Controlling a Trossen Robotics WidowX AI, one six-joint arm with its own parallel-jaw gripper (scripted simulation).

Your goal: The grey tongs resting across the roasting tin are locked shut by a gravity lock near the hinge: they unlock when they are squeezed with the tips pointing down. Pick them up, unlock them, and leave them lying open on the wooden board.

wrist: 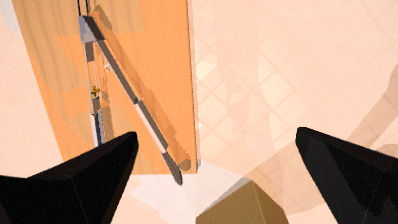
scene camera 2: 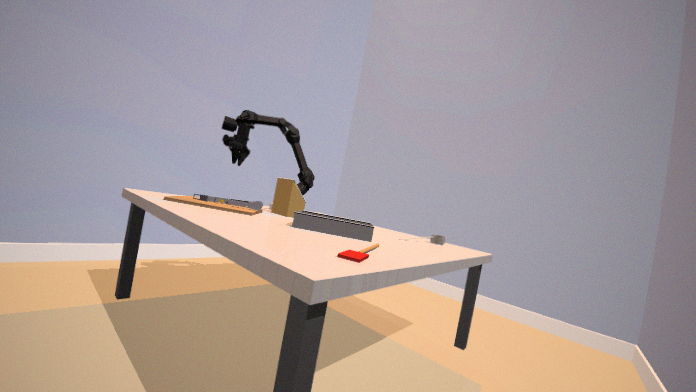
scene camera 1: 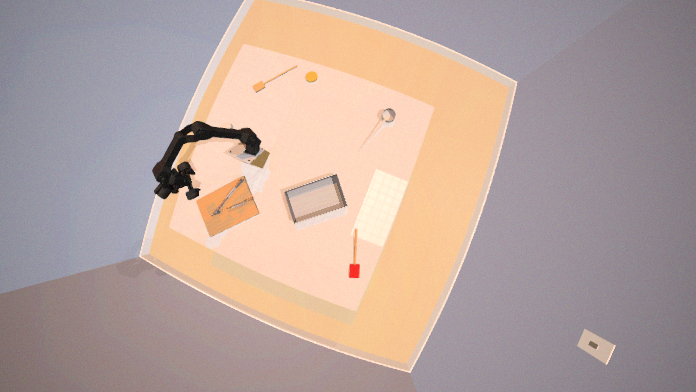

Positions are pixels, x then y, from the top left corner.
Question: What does my gripper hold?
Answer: Nothing.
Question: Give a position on a wooden board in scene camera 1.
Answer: At 207, 205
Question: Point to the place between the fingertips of my gripper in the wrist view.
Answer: At 216, 136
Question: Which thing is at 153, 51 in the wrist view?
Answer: A wooden board.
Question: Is my gripper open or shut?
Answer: Open.
